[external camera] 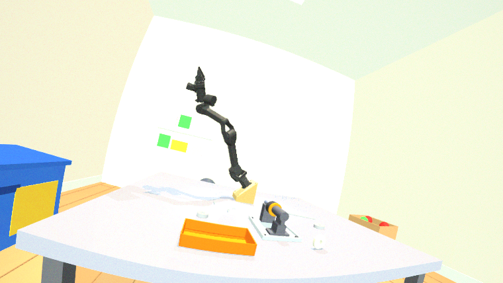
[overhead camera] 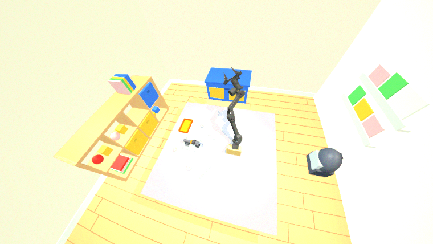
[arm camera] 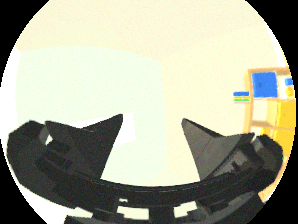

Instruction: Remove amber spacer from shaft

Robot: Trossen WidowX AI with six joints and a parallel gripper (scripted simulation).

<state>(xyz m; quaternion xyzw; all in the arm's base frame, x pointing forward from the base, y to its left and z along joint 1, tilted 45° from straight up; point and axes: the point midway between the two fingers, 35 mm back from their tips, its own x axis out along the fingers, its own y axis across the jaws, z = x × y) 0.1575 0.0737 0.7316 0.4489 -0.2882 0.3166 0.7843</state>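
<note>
Right now the amber spacer is 360 mm ahead of my gripper tip, 440 mm to the left of it and 620 mm below it. Round my gripper tip: orange tray: 530 mm ahead, 190 mm to the left, 690 mm below; grey shaft fixture: 390 mm ahead, 440 mm to the left, 660 mm below.
</note>
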